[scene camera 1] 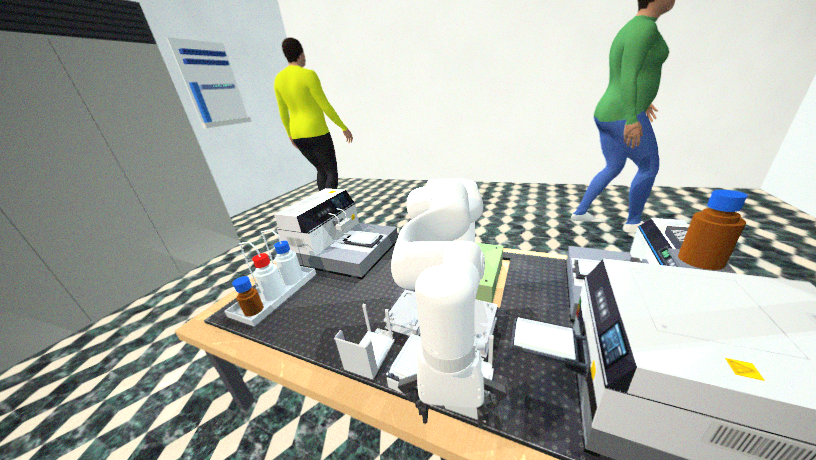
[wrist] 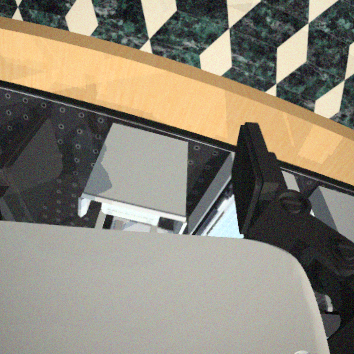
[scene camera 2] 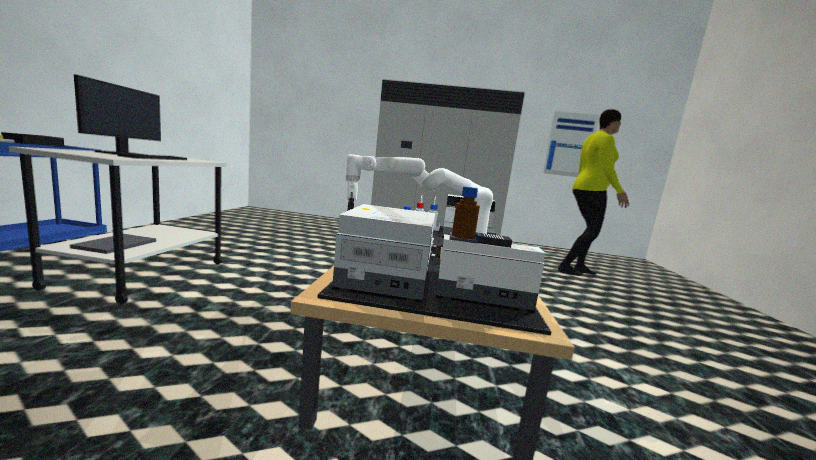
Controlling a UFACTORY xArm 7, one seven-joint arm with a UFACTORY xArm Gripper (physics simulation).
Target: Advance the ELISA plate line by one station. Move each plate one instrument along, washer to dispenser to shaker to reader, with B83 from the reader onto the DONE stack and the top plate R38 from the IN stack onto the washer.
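Places are measured from the arm's base along level axes (x ahead, y left, z up), in metres.
Where they show: gripper, fingertip midpoint: (scene camera 1: 452, 417) (wrist: 143, 143).
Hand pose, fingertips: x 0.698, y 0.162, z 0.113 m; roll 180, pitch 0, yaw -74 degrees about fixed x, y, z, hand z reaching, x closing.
Note:
Each offset is from my fingertips to the top centre of the thing. "*": to the spot under its first point.
My gripper (scene camera 1: 423, 411) (scene camera 2: 350, 201) is open and empty. It hangs low over the table's front edge (scene camera 1: 319, 383), at the end of the white arm (scene camera 1: 447, 320). In the wrist view only its right finger (wrist: 253, 175) shows. Below it a flat grey-white plate (wrist: 140, 165) (scene camera 1: 406, 359) lies in a nest with white posts. Its label cannot be read. A white plate {dz -0.056, dx -0.295, dy +0.142 m} (scene camera 1: 545, 337) lies on the tray of the big white reader {dz +0.083, dx -0.298, dy +0.428 m} (scene camera 1: 702, 343) (scene camera 2: 384, 240). Another plate {dz -0.080, dx -0.682, dy -0.638 m} (scene camera 1: 361, 238) sits on the washer (scene camera 1: 319, 220) at the back left.
A tray of bottles {dz +0.060, dx -0.310, dy -0.869 m} (scene camera 1: 267, 280) stands at the left and a white open holder {dz -0.059, dx -0.185, dy -0.313 m} (scene camera 1: 361, 350) near the front. An amber bottle {* dz +0.143, dx -0.541, dy +0.470 m} (scene camera 1: 711, 231) (scene camera 2: 465, 217) stands on the far-right instrument (scene camera 2: 490, 266). A person in yellow (scene camera 1: 305, 109) (scene camera 2: 596, 172) and a person in green (scene camera 1: 628, 86) walk behind the table.

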